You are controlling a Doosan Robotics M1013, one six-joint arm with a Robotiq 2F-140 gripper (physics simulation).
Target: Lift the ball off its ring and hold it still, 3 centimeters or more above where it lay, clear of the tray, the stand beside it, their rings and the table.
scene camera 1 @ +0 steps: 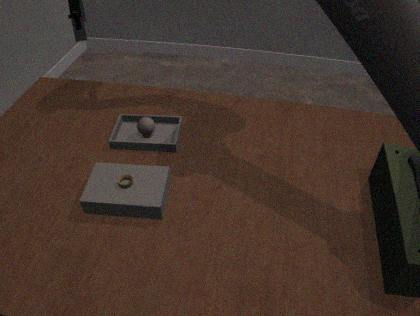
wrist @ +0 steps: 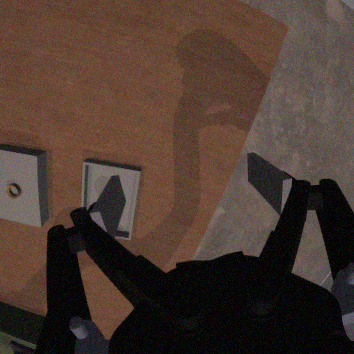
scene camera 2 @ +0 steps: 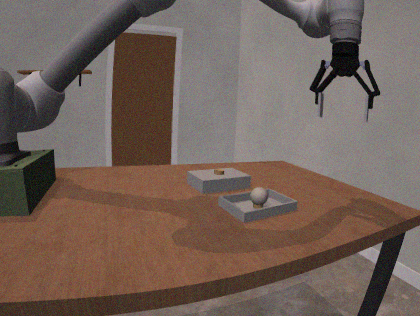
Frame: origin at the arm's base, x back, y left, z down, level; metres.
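Seen in the pictures: gripper, between the fingertips: (scene camera 1: pixel 81 30) (wrist: pixel 185 177) (scene camera 2: pixel 342 119).
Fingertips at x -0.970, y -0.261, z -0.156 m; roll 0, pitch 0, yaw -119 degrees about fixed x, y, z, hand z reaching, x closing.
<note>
Pixels of each thing's top centre, then the offset from my fingertips to it. "pt": a spot on its surface instead. Level surfaces: height alone.
- pale grey ball, centre of its top: (scene camera 2: pixel 260 187) (scene camera 1: pixel 145 118) dy +0.091, dx +0.202, dz +0.210 m
- small tan ring, a spot on its surface: (scene camera 2: pixel 258 204) pt dy +0.074, dx +0.212, dz +0.253 m
- shallow grey tray, centre of its top: (wrist: pixel 107 203) (scene camera 2: pixel 258 198) (scene camera 1: pixel 146 128) dy +0.091, dx +0.202, dz +0.244 m
- empty tan ring, a spot on its surface: (scene camera 1: pixel 125 187) (wrist: pixel 8 190) pt dy +0.337, dx +0.241, dz +0.224 m
- wooden table, height of its surface: dz +0.272 m
A pale grey ball (scene camera 1: pixel 146 125) (scene camera 2: pixel 259 195) rests on a small tan ring (scene camera 1: pixel 146 135) (scene camera 2: pixel 258 205) inside the shallow grey tray (scene camera 1: pixel 142 147) (scene camera 2: pixel 270 213) (wrist: pixel 112 164). In the wrist view a finger covers the ball's place. The grey stand (scene camera 1: pixel 110 195) (scene camera 2: pixel 200 186) (wrist: pixel 25 170) is beside the tray, with an empty tan ring (scene camera 1: pixel 125 187) (scene camera 2: pixel 219 172) (wrist: pixel 8 190) on top. My gripper (scene camera 2: pixel 344 119) (wrist: pixel 185 177) is wide open and empty, pointing down, high above the table and off to the right of the tray in the scene camera 2 view. Part of one finger shows at top left in the scene camera 1 view.
The wooden table (scene camera 1: pixel 240 240) (scene camera 2: pixel 125 250) (wrist: pixel 110 110) carries a green block (scene camera 1: pixel 377 220) (scene camera 2: pixel 37 185) under the arm's base. The arm's shadow falls across the table. In the wrist view the table's edge runs below the gripper, with the floor (wrist: pixel 310 115) beyond.
</note>
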